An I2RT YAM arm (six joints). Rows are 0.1 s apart.
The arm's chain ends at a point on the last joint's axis. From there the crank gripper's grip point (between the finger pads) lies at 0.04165 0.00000 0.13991 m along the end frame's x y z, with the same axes.
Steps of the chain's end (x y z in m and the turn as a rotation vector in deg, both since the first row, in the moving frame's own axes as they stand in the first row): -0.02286 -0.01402 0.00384 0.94 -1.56 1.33; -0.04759 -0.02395 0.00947 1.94 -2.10 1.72; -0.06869 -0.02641 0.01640 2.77 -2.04 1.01; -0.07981 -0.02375 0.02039 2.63 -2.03 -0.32; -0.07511 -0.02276 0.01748 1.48 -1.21 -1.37; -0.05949 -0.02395 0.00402 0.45 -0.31 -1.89; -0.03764 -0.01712 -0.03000 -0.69 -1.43 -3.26; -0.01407 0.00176 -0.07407 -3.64 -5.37 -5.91
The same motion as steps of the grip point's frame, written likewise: -0.02667 -0.01540 0.00491 0.94 -1.56 1.33; -0.05269 -0.02754 0.01084 1.94 -2.10 1.72; -0.07364 -0.03252 0.01765 2.77 -2.04 1.01; -0.08481 -0.03042 0.02162 2.63 -2.03 -0.32; -0.07813 -0.02734 0.01827 1.48 -1.21 -1.37; -0.06029 -0.02641 0.00423 0.45 -0.31 -1.89; -0.04116 -0.01770 -0.02900 -0.69 -1.43 -3.26; -0.02708 0.00713 -0.07094 -3.64 -5.37 -5.91
